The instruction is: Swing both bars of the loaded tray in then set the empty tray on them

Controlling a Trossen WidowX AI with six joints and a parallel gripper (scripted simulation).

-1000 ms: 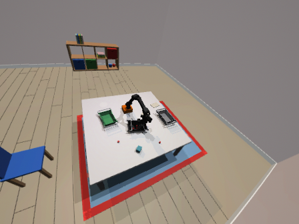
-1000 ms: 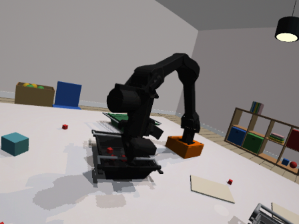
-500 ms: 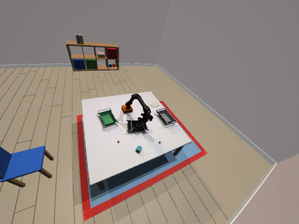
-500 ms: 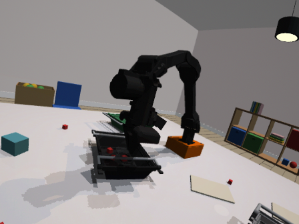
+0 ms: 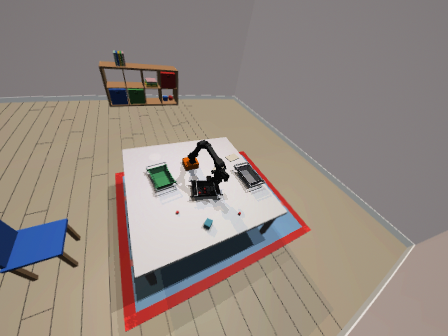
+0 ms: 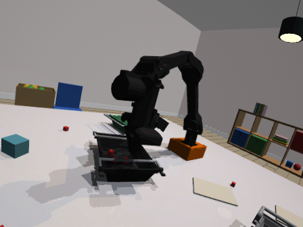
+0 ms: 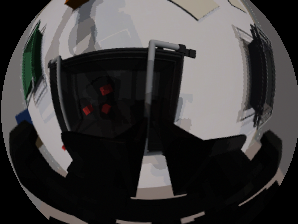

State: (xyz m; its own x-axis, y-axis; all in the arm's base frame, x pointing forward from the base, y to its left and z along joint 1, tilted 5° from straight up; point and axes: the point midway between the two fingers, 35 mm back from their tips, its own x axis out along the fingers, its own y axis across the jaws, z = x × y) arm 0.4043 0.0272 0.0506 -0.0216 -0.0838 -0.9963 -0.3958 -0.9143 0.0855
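Now: gripper tip 38 cm to the left of the green tray, 35 cm past it and 4 cm above it. From my gripper tip the other things lie so: teal cube: 26 cm ahead, 24 cm to the right, 7 cm below.
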